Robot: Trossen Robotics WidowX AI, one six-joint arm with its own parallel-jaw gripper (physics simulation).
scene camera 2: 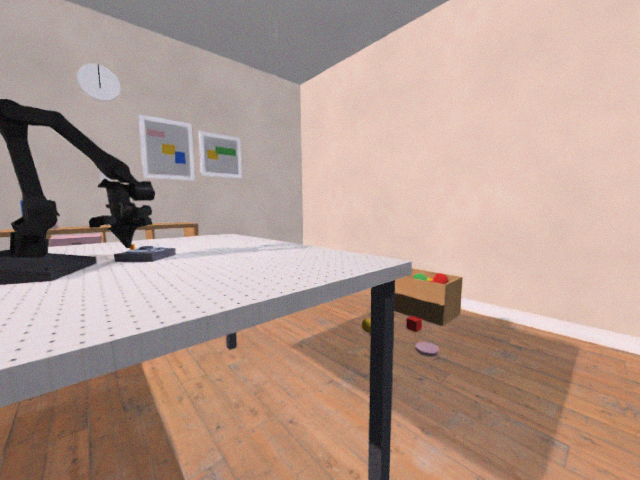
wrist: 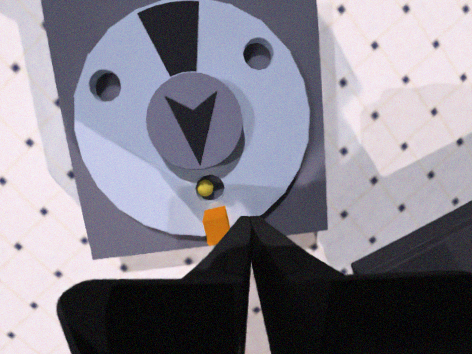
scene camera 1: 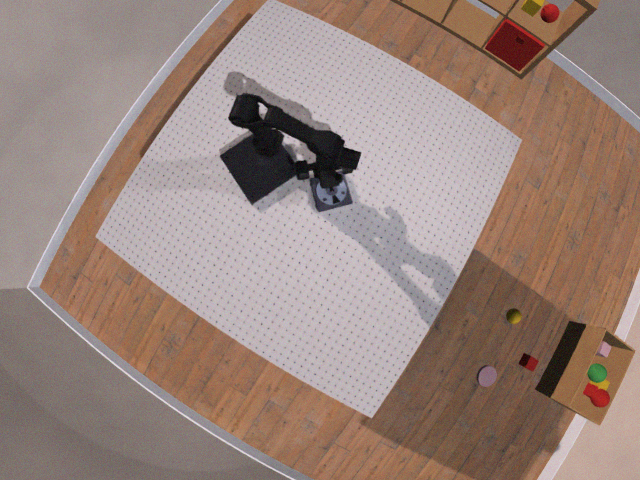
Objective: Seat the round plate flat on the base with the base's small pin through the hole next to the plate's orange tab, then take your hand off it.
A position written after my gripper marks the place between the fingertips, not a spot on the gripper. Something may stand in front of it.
In view: my gripper (scene camera 2: 128,247), a round pale blue plate (wrist: 144,51), a dark square base (wrist: 111,233) and a hub (wrist: 194,121).
My gripper shows as well in the wrist view (wrist: 249,225) and in scene camera 1 (scene camera 1: 322,177).
